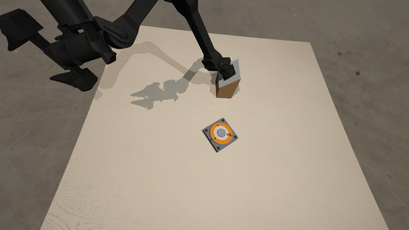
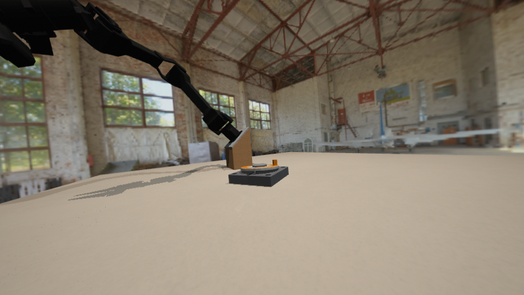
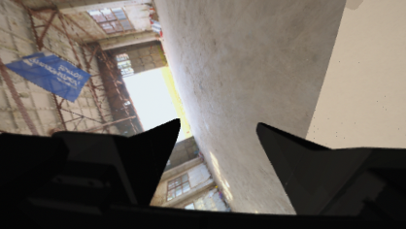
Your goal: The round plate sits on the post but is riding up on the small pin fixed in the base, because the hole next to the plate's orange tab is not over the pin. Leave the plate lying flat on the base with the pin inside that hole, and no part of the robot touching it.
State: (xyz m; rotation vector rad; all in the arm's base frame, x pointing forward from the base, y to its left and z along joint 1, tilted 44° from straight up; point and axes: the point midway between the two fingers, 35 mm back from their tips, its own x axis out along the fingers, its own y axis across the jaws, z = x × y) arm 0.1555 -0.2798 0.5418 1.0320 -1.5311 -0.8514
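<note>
Right now the round plate is 57 cm to the left of my gripper tip, 30 cm below it and 15 cm ahead of it. Also, from my gripper tip: square base: 55 cm to the left, 32 cm below, 14 cm ahead.
</note>
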